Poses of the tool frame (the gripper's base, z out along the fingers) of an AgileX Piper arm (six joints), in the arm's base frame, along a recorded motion.
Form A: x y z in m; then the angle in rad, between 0 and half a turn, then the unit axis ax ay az.
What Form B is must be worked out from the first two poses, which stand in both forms.
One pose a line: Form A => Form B
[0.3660 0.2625 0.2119 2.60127 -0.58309 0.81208 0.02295] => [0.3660 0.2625 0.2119 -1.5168 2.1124 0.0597]
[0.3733 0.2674 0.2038 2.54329 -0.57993 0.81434 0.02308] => [0.3733 0.2674 0.2038 -1.4749 2.0711 0.0587]
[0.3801 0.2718 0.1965 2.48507 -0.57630 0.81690 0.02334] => [0.3801 0.2718 0.1965 -1.4322 2.0301 0.0580]
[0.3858 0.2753 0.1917 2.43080 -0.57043 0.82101 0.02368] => [0.3858 0.2753 0.1917 -1.3866 1.9957 0.0576]
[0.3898 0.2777 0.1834 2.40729 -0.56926 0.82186 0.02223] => [0.3898 0.2777 0.1834 -1.3704 1.9785 0.0535]
